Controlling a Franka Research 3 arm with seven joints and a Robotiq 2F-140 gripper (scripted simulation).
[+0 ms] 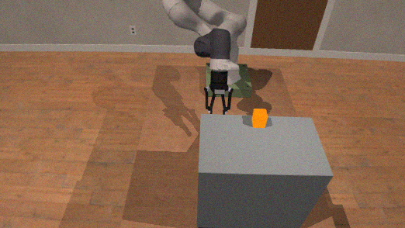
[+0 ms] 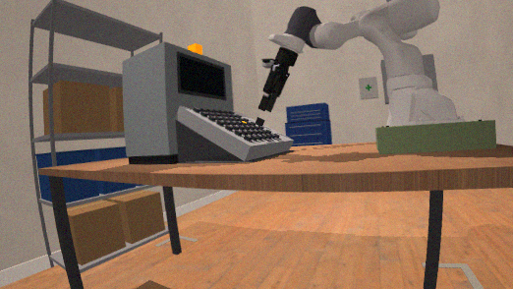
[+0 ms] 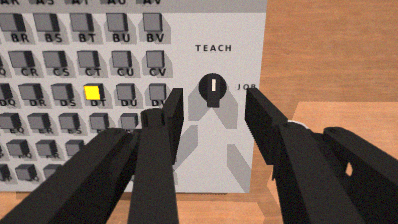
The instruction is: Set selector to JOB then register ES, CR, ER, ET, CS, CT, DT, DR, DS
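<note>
Now: hand 7 cm above the black selector knob and 4 cm short of it. The rest, counted from my hand: keyboard (11 cm to the left, 11 cm below, 7 cm ahead).
</note>
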